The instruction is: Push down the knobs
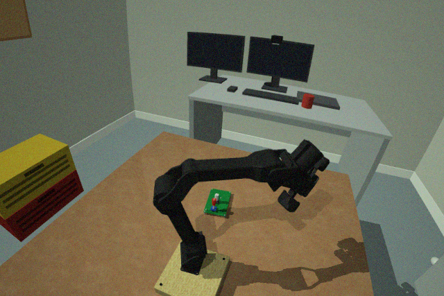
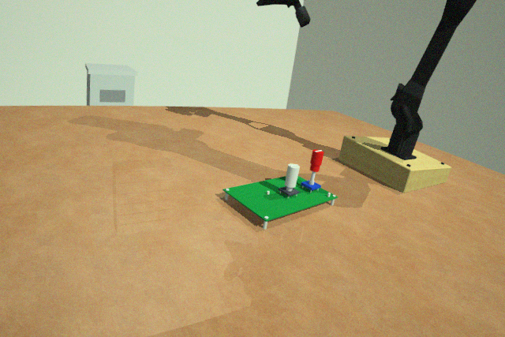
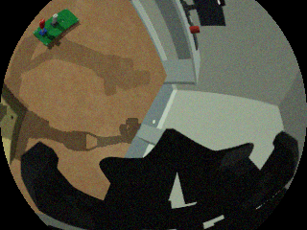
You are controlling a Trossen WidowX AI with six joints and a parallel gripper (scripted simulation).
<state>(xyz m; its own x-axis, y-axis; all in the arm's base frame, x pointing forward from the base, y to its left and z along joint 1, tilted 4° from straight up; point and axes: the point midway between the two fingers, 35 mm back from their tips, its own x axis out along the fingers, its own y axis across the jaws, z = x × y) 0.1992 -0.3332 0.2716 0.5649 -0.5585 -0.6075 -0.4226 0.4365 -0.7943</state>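
Now: the red knob 34 cm to the left of my gripper tip, 26 cm below it and 9 cm ahead of it. From my gripper tip the other things lie so: white knob (34 cm to the left, 28 cm below, 14 cm ahead).
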